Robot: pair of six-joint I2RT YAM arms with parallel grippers.
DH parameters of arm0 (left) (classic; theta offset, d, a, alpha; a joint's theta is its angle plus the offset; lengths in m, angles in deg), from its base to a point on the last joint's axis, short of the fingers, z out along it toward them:
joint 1: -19.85 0.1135 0.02 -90
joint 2: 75.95 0 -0.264 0
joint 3: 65.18 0 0.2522 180
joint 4: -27.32 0 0.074 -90
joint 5: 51.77 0 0 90
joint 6: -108.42 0.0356 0 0
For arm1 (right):
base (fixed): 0 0 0 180
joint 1: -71.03 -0.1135 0.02 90
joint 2: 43.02 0 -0.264 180
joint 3: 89.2 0 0.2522 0
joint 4: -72.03 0 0.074 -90
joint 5: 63.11 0 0 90
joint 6: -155.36 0.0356 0 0
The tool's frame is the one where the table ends.
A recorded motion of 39 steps. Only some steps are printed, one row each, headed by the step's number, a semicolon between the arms.
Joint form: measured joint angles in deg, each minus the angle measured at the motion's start. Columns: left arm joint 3, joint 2, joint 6, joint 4, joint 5, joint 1; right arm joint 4, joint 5, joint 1, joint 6, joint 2, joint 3.
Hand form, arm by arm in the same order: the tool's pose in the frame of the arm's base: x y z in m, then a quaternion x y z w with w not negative. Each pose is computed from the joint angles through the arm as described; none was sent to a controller.
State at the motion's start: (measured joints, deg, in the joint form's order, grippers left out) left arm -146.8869 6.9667 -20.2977 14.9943 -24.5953 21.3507; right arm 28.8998 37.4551 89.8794 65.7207 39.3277 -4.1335
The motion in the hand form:
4: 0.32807 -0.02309 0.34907 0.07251 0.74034 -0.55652 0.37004; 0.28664 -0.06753 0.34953 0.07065 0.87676 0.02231 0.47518
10: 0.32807 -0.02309 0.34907 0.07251 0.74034 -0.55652 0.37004; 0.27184 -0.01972 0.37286 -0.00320 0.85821 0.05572 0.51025
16: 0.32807 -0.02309 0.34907 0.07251 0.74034 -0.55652 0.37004; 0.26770 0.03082 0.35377 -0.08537 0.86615 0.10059 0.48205
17: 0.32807 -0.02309 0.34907 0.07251 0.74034 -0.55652 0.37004; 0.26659 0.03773 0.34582 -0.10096 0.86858 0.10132 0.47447
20: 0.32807 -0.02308 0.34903 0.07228 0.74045 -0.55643 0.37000; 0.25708 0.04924 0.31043 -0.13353 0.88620 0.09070 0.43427
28: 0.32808 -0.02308 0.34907 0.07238 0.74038 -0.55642 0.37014; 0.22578 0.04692 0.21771 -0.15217 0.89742 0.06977 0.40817
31: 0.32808 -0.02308 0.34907 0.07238 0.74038 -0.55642 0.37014; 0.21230 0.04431 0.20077 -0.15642 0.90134 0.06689 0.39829
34: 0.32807 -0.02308 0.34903 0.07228 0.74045 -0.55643 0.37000; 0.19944 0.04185 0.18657 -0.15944 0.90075 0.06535 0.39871
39: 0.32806 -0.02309 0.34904 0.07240 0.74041 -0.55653 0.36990; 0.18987 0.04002 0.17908 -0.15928 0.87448 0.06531 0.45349
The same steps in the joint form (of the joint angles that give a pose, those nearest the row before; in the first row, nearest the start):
4: 0.00 0.00 0.00 0.02 0.00 0.00; -0.02 -0.04 -4.33 -0.04 -6.60 0.00
10: 0.00 0.00 0.00 0.02 0.00 0.00; -0.02 -0.04 -13.33 -0.07 -11.67 0.00
16: 0.00 0.00 0.00 0.02 0.00 0.00; 0.24 -0.11 -24.04 -0.57 -12.46 -3.87
17: 0.00 0.00 0.00 0.02 0.00 0.00; 0.74 -0.44 -25.57 -1.33 -12.57 -5.42
20: 0.00 0.00 0.00 0.00 0.02 0.00; 1.23 -2.10 -28.54 -3.65 -13.70 -12.33
28: 0.00 0.00 0.00 0.02 0.02 0.00; 15.60 -4.11 -29.59 -5.95 -18.49 -35.08
31: 0.00 0.00 0.00 0.02 0.02 0.00; 16.74 -4.20 -29.60 -6.51 -20.77 -39.78
34: 0.00 0.00 0.00 0.00 0.02 0.00; 18.71 -4.22 -29.59 -6.91 -23.41 -44.37
39: 0.00 0.00 0.00 0.00 0.00 0.00; 27.52 -4.24 -29.59 -7.02 -27.41 -50.23

